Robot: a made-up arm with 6 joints. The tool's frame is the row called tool. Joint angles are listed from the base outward. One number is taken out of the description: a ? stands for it. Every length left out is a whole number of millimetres.
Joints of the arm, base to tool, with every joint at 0 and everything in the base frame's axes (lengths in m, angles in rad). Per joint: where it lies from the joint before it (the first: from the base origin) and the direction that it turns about. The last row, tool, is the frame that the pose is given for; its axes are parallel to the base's.
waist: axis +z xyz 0 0 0.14
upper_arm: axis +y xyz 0.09 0.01 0
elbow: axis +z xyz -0.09 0 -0.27
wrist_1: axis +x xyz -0.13 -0.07 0
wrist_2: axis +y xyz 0 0.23 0.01
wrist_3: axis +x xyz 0.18 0 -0.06
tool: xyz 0 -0.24 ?
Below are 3 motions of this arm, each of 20 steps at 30 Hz.
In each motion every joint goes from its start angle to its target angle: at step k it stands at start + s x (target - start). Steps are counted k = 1, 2, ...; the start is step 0. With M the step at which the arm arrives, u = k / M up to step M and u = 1 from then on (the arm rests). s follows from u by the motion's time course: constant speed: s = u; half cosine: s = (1 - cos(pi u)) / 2; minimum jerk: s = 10 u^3 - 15 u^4 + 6 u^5.
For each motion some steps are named. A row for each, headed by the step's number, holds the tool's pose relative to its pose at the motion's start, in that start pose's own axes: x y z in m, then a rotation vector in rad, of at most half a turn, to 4 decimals.
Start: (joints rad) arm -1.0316 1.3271 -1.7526 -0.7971 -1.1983 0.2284
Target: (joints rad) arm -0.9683 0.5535 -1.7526 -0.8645 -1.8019 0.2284
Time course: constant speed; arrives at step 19
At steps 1, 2, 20:
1: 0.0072 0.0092 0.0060 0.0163 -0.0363 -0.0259
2: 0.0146 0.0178 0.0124 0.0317 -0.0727 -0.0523
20: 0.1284 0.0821 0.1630 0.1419 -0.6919 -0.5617

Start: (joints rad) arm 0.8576 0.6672 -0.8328 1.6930 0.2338 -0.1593
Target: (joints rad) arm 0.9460 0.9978 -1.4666 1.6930 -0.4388 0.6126
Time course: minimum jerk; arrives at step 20
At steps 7, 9, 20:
7: -0.0003 0.0084 0.0075 0.1144 -0.2921 -0.0515
9: 0.0066 0.0184 0.0196 0.1851 -0.5096 -0.0422
20: 0.0374 0.0906 0.1201 0.3219 -1.1997 0.3066

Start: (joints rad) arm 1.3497 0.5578 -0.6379 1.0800 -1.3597 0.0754
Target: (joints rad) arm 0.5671 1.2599 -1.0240 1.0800 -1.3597 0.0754
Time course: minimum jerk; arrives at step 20
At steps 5, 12, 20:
5: -0.0024 0.0104 0.0384 -0.1246 -0.0555 -0.0139
12: -0.0304 0.1414 0.1981 -0.8286 -0.2781 -0.1069
20: -0.0334 0.2413 0.2313 -1.2108 -0.3216 -0.1658

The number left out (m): -0.03
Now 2 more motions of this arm.
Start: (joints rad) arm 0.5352 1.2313 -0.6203 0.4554 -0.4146 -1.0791
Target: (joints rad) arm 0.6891 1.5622 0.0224 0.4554 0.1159 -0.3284
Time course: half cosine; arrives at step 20
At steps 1, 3, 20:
1: 0.0008 0.0005 -0.0012 0.0042 -0.0004 0.0072
3: 0.0071 0.0046 -0.0109 0.0369 -0.0024 0.0642
20: -0.0322 0.1077 -0.1836 0.4809 0.4711 1.0931

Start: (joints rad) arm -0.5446 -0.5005 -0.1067 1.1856 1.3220 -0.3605
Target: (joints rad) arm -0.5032 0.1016 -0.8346 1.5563 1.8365 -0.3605
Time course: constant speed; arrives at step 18
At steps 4, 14, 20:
4: -0.0069 0.0567 -0.0287 0.1845 0.0042 0.0296
14: -0.0186 0.1950 -0.0471 0.5540 -0.0402 0.0675
20: -0.0198 0.2417 -0.0386 0.6605 -0.0707 0.0604

